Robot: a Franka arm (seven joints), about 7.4 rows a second.
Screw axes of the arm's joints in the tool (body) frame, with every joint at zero. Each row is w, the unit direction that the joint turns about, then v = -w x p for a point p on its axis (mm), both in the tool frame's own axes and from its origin. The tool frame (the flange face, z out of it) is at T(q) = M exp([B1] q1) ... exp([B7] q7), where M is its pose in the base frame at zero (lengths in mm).
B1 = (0, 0, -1, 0, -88, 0)
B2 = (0, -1, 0, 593, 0, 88)
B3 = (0, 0, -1, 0, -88, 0)
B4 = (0, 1, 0, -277, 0, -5.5)
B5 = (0, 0, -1, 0, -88, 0)
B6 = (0, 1, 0, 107, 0, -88)
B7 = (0, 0, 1, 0, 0, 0)
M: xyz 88 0 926 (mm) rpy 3.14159 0 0 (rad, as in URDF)
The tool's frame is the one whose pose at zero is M.
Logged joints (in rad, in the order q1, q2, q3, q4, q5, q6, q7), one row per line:
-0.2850, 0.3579, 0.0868, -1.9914, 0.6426, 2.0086, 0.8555
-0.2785, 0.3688, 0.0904, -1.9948, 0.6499, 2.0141, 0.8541
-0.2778, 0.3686, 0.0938, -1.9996, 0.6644, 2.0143, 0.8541
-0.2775, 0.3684, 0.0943, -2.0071, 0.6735, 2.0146, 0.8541
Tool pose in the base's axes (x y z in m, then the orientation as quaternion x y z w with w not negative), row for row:
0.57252, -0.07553, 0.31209, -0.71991, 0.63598, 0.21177, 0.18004
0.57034, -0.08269, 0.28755, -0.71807, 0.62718, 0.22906, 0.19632
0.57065, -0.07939, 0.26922, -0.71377, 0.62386, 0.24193, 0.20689
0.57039, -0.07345, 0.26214, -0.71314, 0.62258, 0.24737, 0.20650
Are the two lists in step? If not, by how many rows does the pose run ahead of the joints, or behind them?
The pose runs 2 rows behind the joints: the pose in row i belongs to the joints in row i - 2.
